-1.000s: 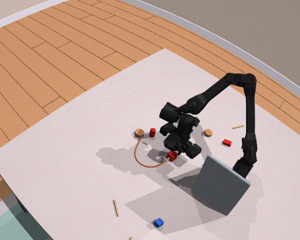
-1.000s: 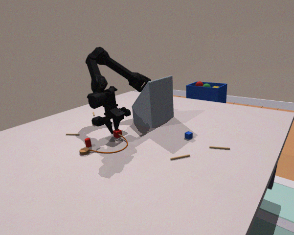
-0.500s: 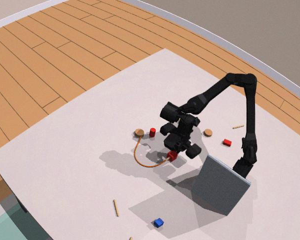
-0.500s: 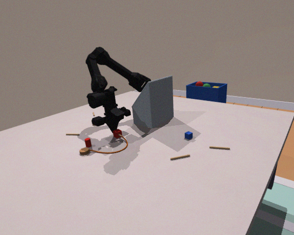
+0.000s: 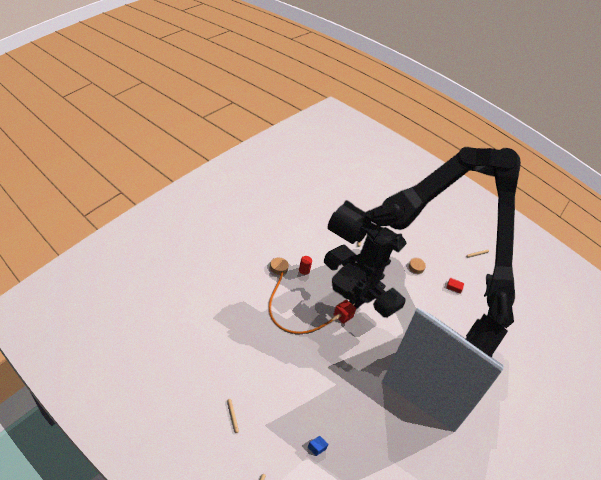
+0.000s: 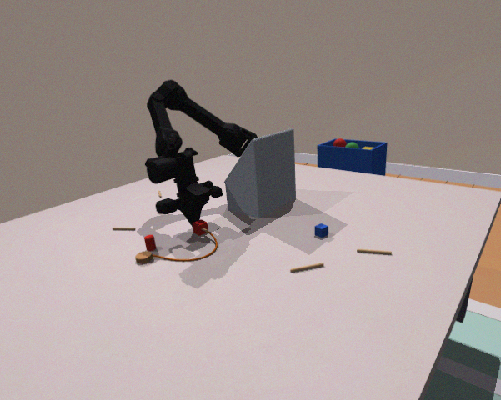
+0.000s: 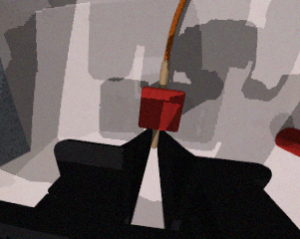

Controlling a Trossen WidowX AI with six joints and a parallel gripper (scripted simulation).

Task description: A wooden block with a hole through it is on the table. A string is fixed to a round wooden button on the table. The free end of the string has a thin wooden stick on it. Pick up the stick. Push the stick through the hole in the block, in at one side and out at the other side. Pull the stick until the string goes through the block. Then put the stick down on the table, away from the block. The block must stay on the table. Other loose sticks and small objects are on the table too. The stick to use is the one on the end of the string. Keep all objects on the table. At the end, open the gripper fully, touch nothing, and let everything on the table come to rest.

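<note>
Now: the red cylinder 14 cm ahead of my gripper tip, 1 cm to the right of it and 1 cm above it. The rest, counted from my gripper tip: flat red piece (23 cm to the right, 13 cm behind); thin wooden stick (4 cm to the left, 1 cm above); blue cube (31 cm to the left, 17 cm behind, 1 cm above).
</note>
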